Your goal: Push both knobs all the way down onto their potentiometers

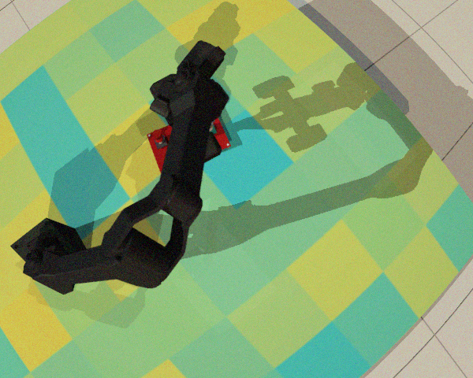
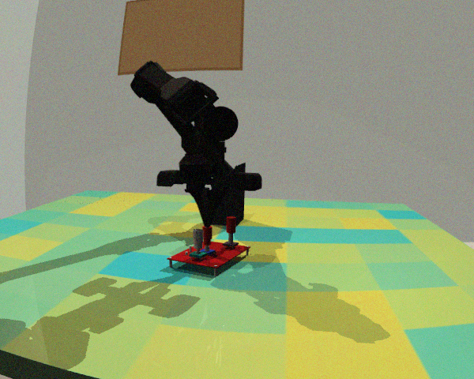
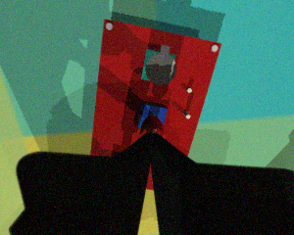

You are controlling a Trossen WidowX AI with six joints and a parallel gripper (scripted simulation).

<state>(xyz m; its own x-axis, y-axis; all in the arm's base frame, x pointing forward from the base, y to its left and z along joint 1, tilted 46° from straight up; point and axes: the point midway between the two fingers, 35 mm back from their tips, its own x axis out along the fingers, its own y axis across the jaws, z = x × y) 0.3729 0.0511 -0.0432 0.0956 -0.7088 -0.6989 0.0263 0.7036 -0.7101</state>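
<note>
My gripper tip is now 1 cm above the red knob. Also, from my gripper tip: grey knob (5 cm ahead, 1 cm below).
</note>
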